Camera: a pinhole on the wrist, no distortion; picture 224 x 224 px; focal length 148.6 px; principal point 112.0 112.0 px. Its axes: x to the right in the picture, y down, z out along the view. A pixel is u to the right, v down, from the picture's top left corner.
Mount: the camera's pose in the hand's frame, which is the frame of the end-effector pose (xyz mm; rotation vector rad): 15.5 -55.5 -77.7 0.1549 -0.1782 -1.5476
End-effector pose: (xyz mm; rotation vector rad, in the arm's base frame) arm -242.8 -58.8 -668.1 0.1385 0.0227 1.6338
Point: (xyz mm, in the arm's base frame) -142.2 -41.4 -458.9
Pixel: 128 150
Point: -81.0 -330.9 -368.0
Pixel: 131 53
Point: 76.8 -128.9 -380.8
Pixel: 198 112
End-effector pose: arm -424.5 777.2 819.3 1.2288 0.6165 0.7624
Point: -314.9 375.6 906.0
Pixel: 94 57
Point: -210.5 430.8 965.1
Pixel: 82 96
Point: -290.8 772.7 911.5
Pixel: 21 195
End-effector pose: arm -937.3 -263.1 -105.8 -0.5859 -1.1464 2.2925
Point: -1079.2 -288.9 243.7
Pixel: 192 154
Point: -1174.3 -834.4 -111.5
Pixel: 9 99
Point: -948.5 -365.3 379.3
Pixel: 213 92
